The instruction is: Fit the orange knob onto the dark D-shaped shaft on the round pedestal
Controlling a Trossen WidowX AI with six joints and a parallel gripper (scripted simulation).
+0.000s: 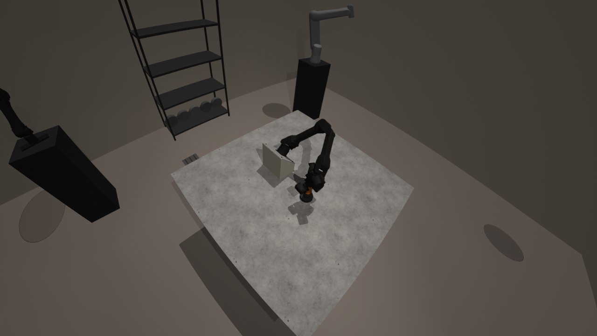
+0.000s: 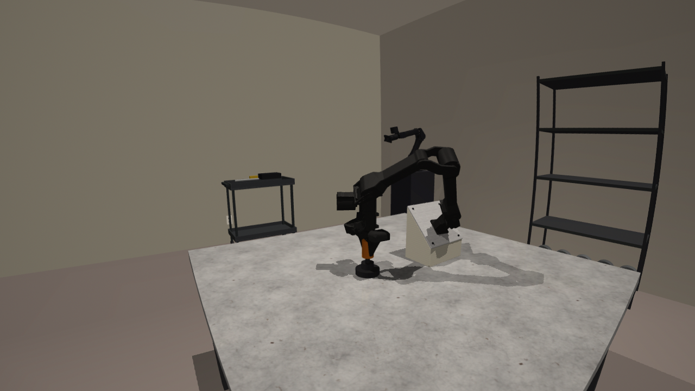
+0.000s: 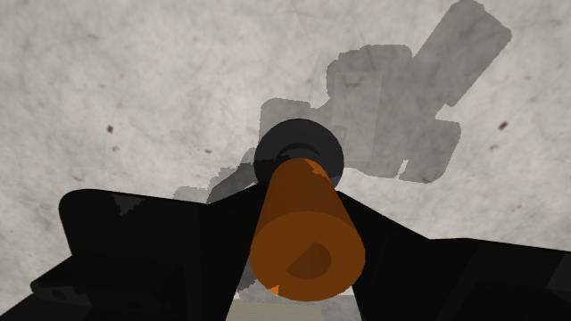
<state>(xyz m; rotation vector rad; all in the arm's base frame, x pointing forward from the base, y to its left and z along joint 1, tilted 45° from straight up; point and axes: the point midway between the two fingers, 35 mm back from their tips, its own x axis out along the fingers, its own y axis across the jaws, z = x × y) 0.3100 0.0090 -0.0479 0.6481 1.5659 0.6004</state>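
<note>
The orange knob is 20 mm above my gripper tip. From my gripper tip the other things lie so: dark round pedestal: 40 mm below.
</note>
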